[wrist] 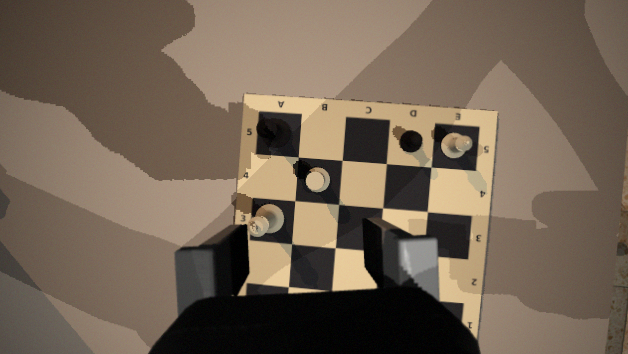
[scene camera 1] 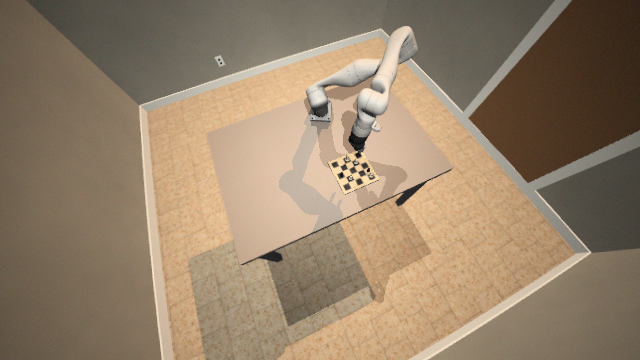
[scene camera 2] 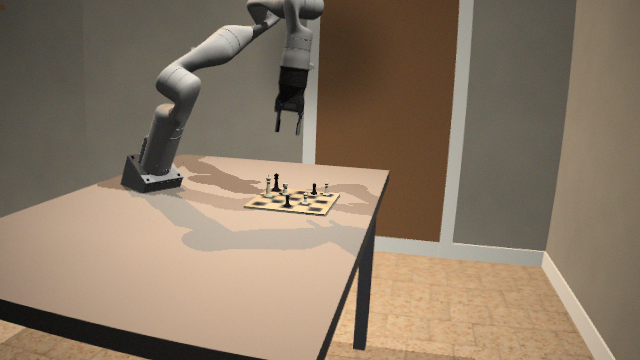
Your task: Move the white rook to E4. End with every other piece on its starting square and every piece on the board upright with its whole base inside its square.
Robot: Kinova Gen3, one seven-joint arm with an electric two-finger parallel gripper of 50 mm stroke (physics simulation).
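Pixels of known places: gripper, fingertip midpoint: [wrist: 306, 246] [scene camera 1: 357, 148] [scene camera 2: 287, 133]; arm's base at its link origin: [scene camera 2: 155, 166].
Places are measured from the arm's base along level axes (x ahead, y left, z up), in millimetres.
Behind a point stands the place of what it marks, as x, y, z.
Observation:
The white rook [scene camera 1: 356, 162] @[406, 50, -50] [scene camera 2: 285, 189] @[402, 47, -46] [wrist: 317, 180] @[402, 51, -29] stands upright on B4, its flat round top showing in the wrist view. The chessboard [scene camera 1: 353, 184] @[518, -24, -62] [scene camera 2: 297, 210] @[477, -89, -62] [wrist: 490, 167] @[546, 75, -62] lies on the table. Square E4 [wrist: 452, 191] @[516, 52, -62] is light and holds no piece; E5 beside it holds a white piece [scene camera 2: 326, 188] @[513, 87, -42] [wrist: 455, 145] @[507, 89, -33]. My gripper [scene camera 1: 360, 150] @[409, 27, 120] [scene camera 2: 288, 132] @[409, 27, 120] [wrist: 306, 246] @[409, 27, 120] is open and empty, high above the board, fingers pointing down. In the wrist view its fingers and body hide part of rows 1 to 3.
A tall black piece [scene camera 2: 276, 182] @[362, 84, -37] [wrist: 272, 131] @[366, 86, -14] stands on A5, a tall white one [scene camera 2: 268, 186] @[363, 9, -32] [wrist: 269, 219] @[366, 16, -35] on A3, and a black pawn [scene camera 2: 314, 189] @[478, 88, -48] [wrist: 411, 141] @[473, 89, -33] on D5. Nearer scene camera 2 stand a white piece [scene camera 2: 305, 198] @[481, -26, -46] and a black piece [scene camera 2: 287, 201] @[442, -64, -48]. Arm shadows cross the board.

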